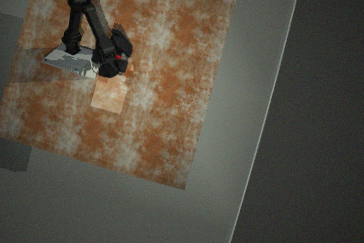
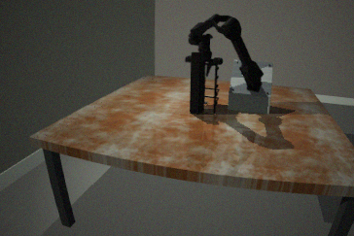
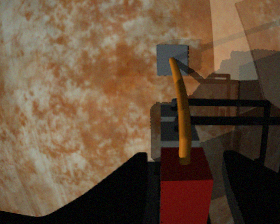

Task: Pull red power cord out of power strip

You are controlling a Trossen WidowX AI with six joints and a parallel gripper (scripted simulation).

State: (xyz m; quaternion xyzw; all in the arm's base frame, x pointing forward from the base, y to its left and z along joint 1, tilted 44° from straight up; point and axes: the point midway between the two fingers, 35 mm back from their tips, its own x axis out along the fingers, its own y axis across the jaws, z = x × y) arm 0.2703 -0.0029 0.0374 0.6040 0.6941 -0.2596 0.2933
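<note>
My gripper tip is 10 mm past the red plug, 50 mm to the right of it and 10 mm above it. Round my gripper tip: grey square 30 mm to the right, 150 mm below.
</note>
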